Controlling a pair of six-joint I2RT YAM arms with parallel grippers.
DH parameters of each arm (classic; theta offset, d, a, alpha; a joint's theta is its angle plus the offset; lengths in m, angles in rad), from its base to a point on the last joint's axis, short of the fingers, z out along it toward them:
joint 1: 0 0.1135 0.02 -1.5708
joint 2: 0 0 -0.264 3.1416
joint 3: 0.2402 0 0.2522 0
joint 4: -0.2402 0 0.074 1.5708
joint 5: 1.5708 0 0 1.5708
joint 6: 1.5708 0.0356 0 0
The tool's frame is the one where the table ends.
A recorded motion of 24 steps. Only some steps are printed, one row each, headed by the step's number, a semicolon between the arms.
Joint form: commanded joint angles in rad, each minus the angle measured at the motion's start. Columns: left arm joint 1, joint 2, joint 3, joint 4, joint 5, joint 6; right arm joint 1, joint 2, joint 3, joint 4, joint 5, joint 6.
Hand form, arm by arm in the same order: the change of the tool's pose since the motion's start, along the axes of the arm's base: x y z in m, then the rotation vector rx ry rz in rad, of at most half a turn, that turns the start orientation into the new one. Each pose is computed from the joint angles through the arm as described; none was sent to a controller.
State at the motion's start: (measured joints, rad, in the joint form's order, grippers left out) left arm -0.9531 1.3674 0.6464 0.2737 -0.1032 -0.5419; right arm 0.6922 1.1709 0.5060 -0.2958 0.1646 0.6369
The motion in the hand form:
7: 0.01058 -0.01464 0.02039 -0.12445 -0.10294 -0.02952; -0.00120 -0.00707 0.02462 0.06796 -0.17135 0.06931
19: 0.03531 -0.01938 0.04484 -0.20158 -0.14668 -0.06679; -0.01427 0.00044 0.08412 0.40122 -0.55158 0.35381
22: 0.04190 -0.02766 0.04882 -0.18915 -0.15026 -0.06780; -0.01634 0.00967 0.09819 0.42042 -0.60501 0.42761
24: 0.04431 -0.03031 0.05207 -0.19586 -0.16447 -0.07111; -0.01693 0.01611 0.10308 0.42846 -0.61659 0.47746
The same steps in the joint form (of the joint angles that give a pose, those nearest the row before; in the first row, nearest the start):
7: 0.0036 0.0412 0.0492 0.1552 0.0267 0.0227; -0.0264 -0.1346 -0.0197 0.0782 -0.0205 -0.1095
19: 0.0680 0.0795 0.1474 0.1832 0.1290 0.0371; 0.0012 -0.3337 -0.0423 0.4046 -0.2595 -0.2333
22: 0.0673 0.1142 0.1985 0.1597 0.1258 0.0475; 0.0395 -0.3207 -0.0045 0.4322 -0.2776 -0.2727
24: 0.0680 0.1243 0.2150 0.1675 0.1277 0.0546; 0.0609 -0.3017 0.0159 0.4424 -0.2984 -0.2941

